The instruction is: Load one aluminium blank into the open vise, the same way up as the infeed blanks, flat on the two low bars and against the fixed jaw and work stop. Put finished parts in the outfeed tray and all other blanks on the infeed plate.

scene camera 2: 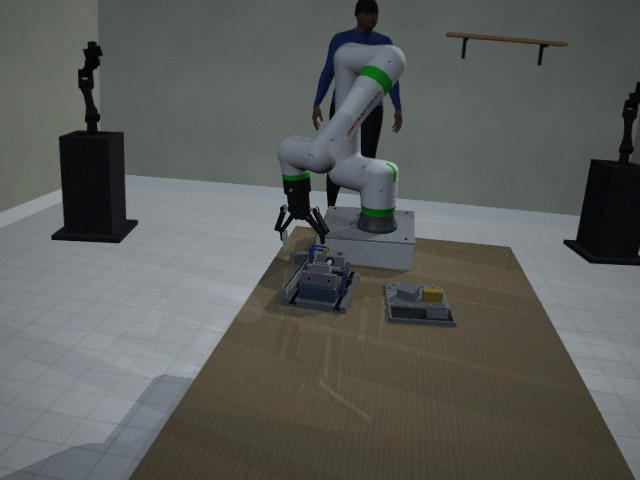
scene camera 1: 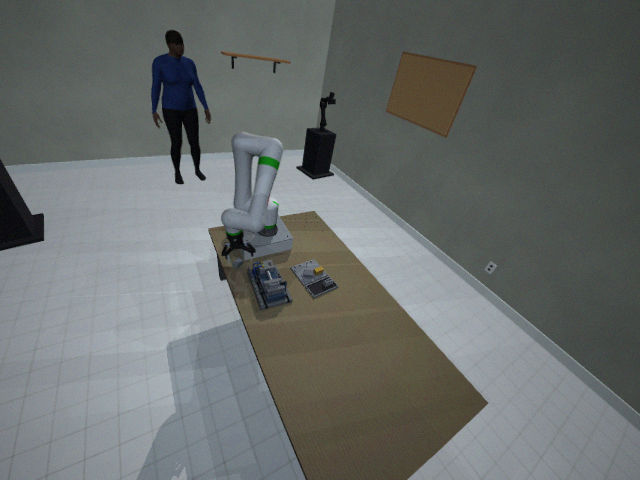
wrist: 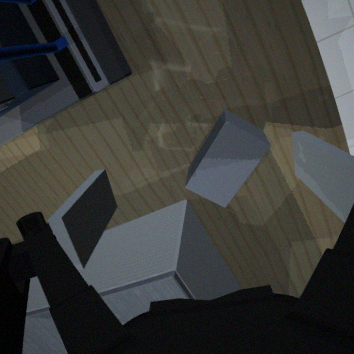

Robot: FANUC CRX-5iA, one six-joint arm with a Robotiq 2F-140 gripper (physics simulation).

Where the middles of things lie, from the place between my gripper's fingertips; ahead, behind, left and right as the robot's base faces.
Labels:
The dark outfeed tray [scene camera 2: 402, 313] is 42 cm ahead of my hand, 34 cm to the left of it and 4 cm below it.

